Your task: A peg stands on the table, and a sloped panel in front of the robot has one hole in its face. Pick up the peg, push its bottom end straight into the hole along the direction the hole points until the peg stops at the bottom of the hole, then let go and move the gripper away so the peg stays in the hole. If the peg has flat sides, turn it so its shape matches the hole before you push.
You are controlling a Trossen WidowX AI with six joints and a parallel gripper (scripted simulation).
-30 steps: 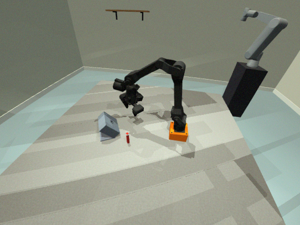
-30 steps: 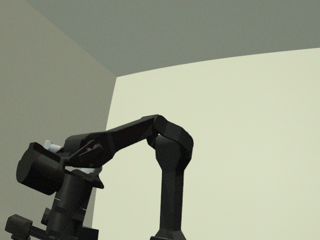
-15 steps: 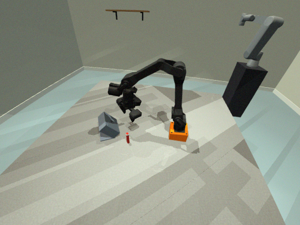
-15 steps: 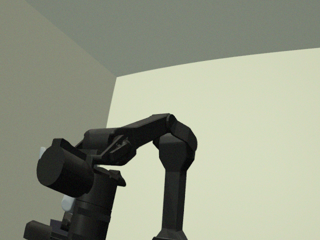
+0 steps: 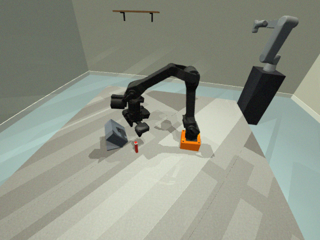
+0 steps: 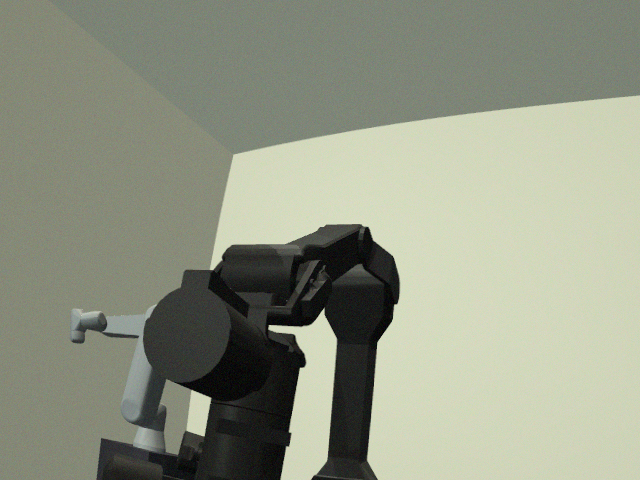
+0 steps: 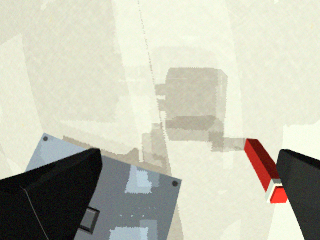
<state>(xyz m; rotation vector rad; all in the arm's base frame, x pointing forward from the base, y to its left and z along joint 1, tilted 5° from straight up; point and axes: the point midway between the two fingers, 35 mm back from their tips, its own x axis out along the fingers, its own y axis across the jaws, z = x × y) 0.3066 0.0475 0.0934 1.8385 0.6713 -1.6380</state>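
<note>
My gripper tip is now 2 cm past the red square peg, 7 cm to the right of it and 3 cm above it. The rest, counted from my gripper tip: sloped panel (12 cm ahead, 3 cm below).
</note>
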